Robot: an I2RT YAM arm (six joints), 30 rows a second.
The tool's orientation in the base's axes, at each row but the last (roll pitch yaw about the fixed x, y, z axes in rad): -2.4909, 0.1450, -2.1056; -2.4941, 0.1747, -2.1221; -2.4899, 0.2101, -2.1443; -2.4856, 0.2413, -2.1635; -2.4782, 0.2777, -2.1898; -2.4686, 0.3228, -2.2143; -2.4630, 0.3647, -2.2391; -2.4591, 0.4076, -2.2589; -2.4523, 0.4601, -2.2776; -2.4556, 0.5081, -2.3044
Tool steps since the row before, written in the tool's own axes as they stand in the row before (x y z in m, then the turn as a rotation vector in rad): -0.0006, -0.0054, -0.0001, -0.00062, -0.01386, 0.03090; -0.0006, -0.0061, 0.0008, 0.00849, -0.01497, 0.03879; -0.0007, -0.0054, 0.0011, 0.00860, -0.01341, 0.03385; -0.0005, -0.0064, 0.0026, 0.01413, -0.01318, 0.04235; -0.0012, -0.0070, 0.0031, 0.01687, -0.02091, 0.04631; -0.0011, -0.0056, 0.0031, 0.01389, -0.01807, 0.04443; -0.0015, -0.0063, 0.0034, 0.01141, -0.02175, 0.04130; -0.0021, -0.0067, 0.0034, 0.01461, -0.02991, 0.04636; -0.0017, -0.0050, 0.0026, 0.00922, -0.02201, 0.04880; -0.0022, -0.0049, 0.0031, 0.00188, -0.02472, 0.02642
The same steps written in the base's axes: 0.0037, -0.0021, 0.0034, 0.02710, -0.01262, -0.01593; 0.0046, -0.0027, 0.0031, 0.02772, -0.02239, -0.02305; 0.0043, -0.0025, 0.0025, 0.02376, -0.02070, -0.02016; 0.0055, -0.0037, 0.0019, 0.02583, -0.02659, -0.02816; 0.0064, -0.0038, 0.0021, 0.03099, -0.03405, -0.02733; 0.0055, -0.0032, 0.0014, 0.03002, -0.02967, -0.02667; 0.0061, -0.0036, 0.0018, 0.03112, -0.02974, -0.02135; 0.0065, -0.0037, 0.0023, 0.03630, -0.03843, -0.02150; 0.0048, -0.0028, 0.0018, 0.03798, -0.02948, -0.02529; 0.0053, -0.0027, 0.0017, 0.02710, -0.02350, -0.00510
